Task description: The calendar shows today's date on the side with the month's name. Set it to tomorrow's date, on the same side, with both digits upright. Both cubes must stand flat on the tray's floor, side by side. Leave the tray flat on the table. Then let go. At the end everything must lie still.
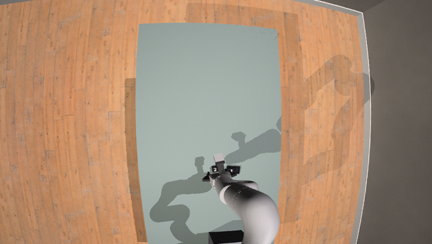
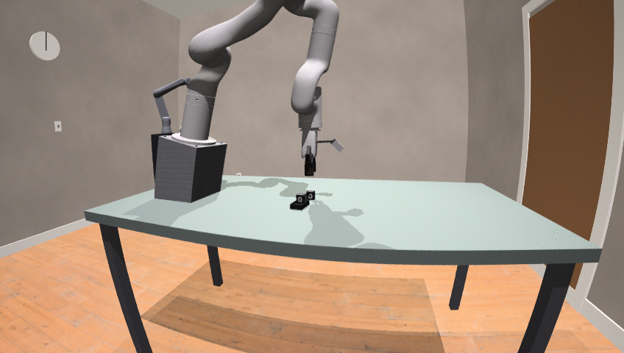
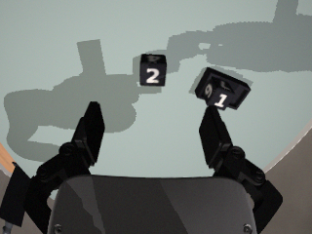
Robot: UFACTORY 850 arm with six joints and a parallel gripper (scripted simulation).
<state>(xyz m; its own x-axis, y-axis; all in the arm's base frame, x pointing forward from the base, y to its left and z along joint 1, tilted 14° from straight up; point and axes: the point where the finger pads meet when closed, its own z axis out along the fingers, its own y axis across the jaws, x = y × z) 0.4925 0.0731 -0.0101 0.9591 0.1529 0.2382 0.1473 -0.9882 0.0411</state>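
Right now my hand is 90 mm above the black cube. From my hand the other things lie so: black tray: 110 mm to the right, 100 mm below, 10 mm behind.
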